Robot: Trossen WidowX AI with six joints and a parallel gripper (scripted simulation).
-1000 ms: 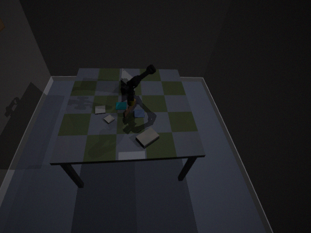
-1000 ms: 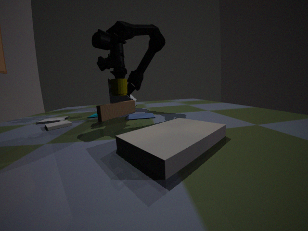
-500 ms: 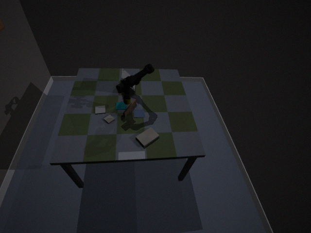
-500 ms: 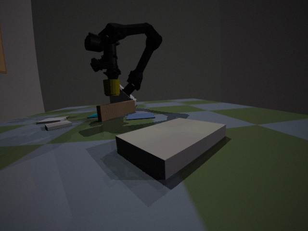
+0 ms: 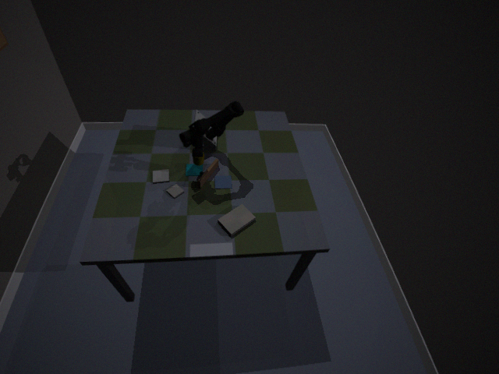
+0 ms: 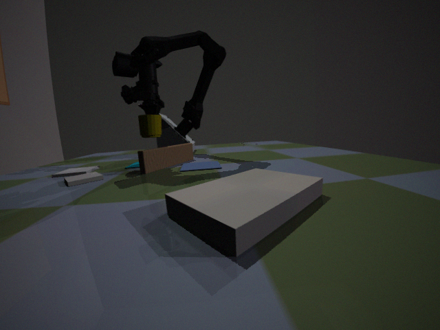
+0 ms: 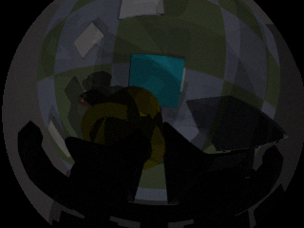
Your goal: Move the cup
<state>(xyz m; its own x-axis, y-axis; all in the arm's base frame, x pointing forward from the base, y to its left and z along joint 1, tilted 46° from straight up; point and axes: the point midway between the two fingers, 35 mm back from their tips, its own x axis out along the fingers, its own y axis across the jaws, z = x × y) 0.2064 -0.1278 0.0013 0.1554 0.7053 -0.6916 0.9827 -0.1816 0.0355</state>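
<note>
The teal pad is 1 cm ahead of my gripper tip, 3 cm to the right of it and 13 cm below it. The rest, counted from my gripper tip: blue pad: 13 cm ahead, 14 cm to the left, 13 cm below; then wooden block: 7 cm ahead, 5 cm to the left, 10 cm below; then yellow cup: 2 cm ahead.
</note>
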